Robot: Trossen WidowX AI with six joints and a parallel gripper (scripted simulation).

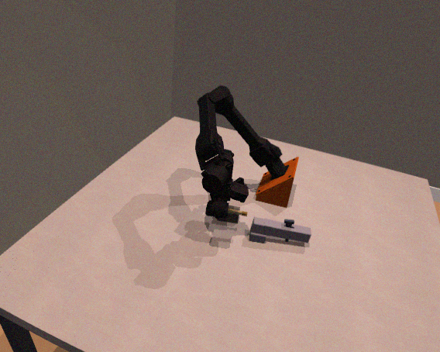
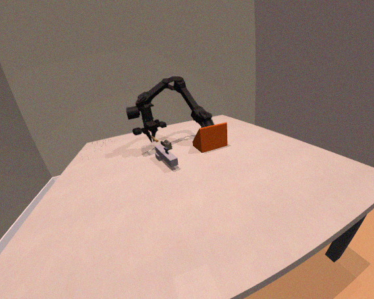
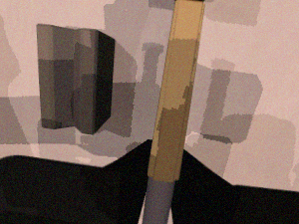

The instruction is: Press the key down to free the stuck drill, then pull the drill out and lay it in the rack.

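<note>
The rack is 70 mm behind my gripper tip, 30 mm below it and 10 mm to the left of it. Also, from my gripper tip: t-shaped key (210 mm to the left, 60 mm behind); then drill (40 mm to the left, 30 mm above, 10 mm behind); then grey block (190 mm to the left, 50 mm behind, 20 mm below).
</note>
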